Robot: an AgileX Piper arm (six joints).
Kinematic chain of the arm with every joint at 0, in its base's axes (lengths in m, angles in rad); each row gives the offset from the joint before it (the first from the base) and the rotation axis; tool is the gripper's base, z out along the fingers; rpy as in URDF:
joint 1: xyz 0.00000 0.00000 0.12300 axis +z
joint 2: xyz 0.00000 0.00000 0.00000 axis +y
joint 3: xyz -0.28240 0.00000 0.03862 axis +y
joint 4: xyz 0.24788 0.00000 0.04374 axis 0.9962 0 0.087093
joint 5: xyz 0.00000 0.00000 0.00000 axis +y
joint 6: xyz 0.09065 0.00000 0.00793 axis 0.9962 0 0.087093
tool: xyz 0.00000 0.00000 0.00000 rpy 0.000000 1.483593 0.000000
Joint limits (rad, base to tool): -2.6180..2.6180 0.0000..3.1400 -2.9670..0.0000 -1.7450..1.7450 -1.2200..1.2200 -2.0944..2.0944
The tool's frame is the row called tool.
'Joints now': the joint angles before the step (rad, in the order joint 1, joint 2, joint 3, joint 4, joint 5, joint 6). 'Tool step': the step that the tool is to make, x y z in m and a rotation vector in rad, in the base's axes. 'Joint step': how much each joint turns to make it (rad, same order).
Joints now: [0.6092 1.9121 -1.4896 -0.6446 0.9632 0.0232]
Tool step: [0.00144 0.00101 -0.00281 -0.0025 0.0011 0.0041]
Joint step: [0.0000 0.0086 -0.0018 -0.0027 -0.0057 0.0000]
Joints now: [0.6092 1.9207 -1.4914 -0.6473 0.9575 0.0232]
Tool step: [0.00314 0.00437 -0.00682 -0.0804 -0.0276 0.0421]
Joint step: [0.0168 0.0263 0.0001 -0.0888 0.0012 0.0062]
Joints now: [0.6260 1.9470 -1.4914 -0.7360 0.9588 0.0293]
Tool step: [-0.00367 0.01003 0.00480 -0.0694 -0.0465 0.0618]
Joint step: [0.0369 0.0000 -0.0023 -0.0868 0.0096 0.0000]
